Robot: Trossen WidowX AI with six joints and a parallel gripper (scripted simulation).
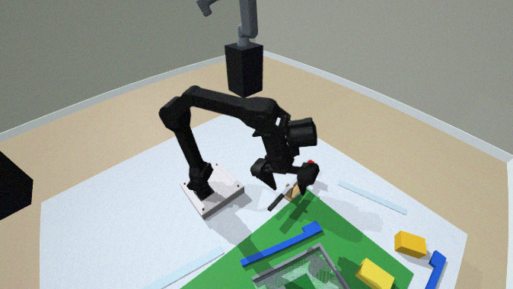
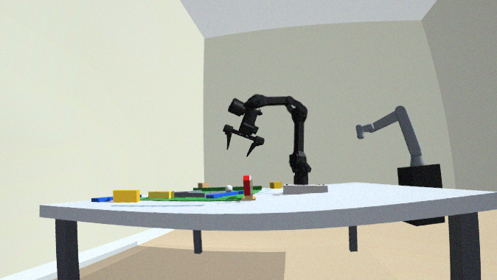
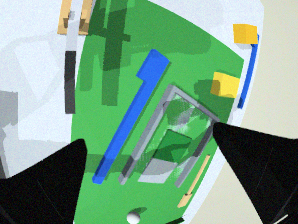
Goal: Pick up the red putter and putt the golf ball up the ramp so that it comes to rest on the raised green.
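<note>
My gripper tip is 6 cm past the tan putter stand, 14 cm to the right of it and 16 cm above it. From my gripper tip the other things lie so: white golf ball (13 cm ahead, 38 cm to the right, 17 cm below).
</note>
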